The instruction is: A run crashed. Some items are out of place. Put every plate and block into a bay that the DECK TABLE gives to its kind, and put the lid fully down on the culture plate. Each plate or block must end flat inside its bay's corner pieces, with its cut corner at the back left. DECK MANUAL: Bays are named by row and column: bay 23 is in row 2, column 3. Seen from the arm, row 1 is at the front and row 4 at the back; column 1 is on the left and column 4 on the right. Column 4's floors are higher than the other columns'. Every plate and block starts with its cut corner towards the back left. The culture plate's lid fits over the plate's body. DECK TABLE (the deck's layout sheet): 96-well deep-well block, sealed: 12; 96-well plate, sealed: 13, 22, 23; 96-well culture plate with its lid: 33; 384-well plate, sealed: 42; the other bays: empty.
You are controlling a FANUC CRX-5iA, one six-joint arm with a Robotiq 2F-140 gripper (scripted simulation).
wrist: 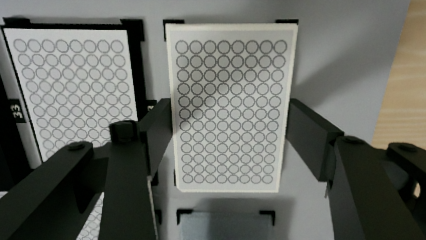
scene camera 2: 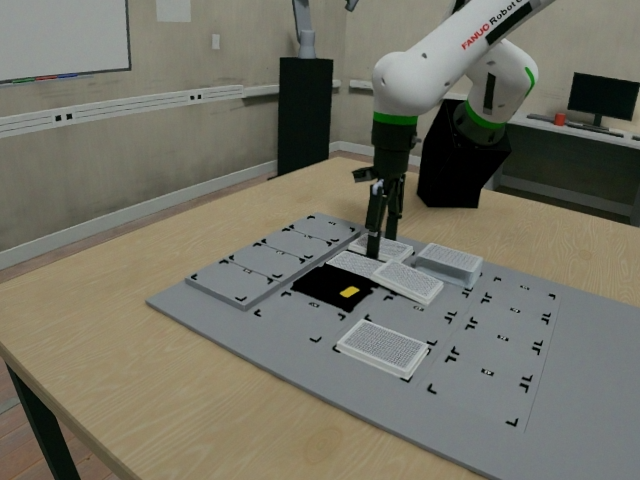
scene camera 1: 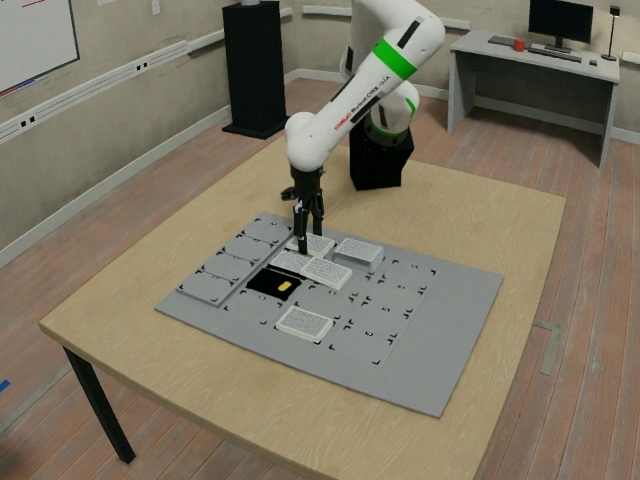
Labels:
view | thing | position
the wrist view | my gripper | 228, 115
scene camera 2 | my gripper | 381, 249
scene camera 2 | lid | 346, 291
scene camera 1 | my gripper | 310, 245
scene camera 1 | lid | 266, 280

